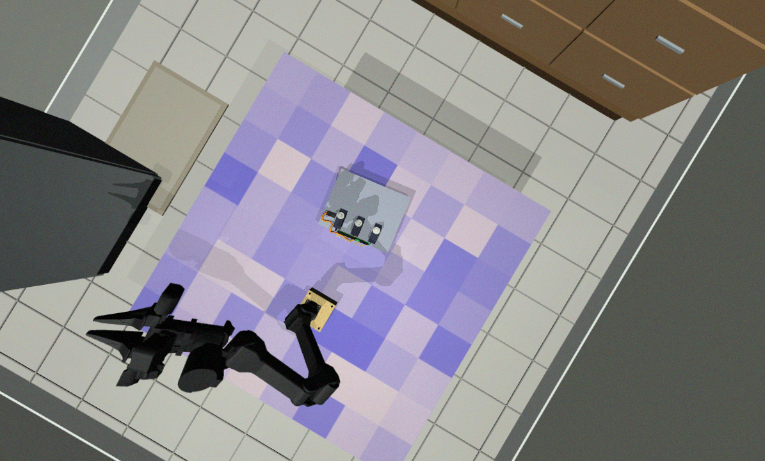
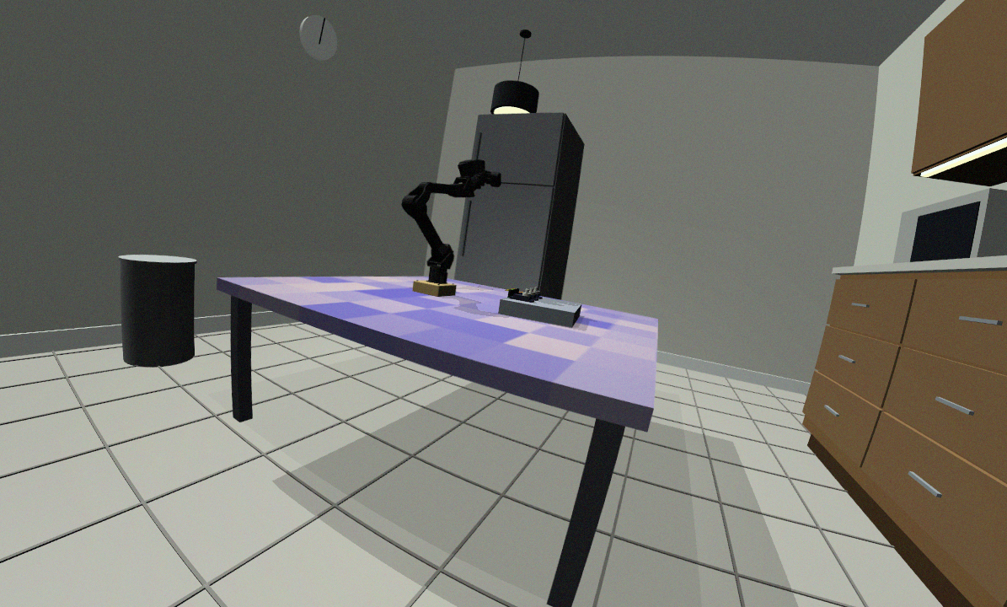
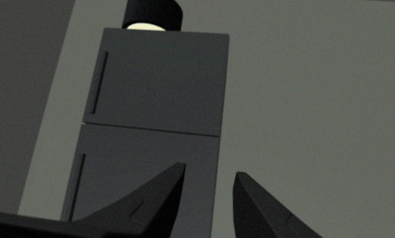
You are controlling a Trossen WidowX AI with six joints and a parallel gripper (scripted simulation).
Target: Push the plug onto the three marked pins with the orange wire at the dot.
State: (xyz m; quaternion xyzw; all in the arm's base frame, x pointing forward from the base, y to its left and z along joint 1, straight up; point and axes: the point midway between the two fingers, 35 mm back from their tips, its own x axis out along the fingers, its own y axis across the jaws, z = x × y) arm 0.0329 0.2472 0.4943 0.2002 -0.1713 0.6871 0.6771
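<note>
The green band lies 48 cm below my gripper tip, 32 cm to the right of it and 30 cm ahead of it. The rest, counted from my gripper tip: dark dot 48 cm below, 33 cm to the right, 30 cm ahead; pin header 50 cm below, 30 cm to the right, 30 cm ahead; grey printed holder 53 cm below, 46 cm ahead, 29 cm to the right.
</note>
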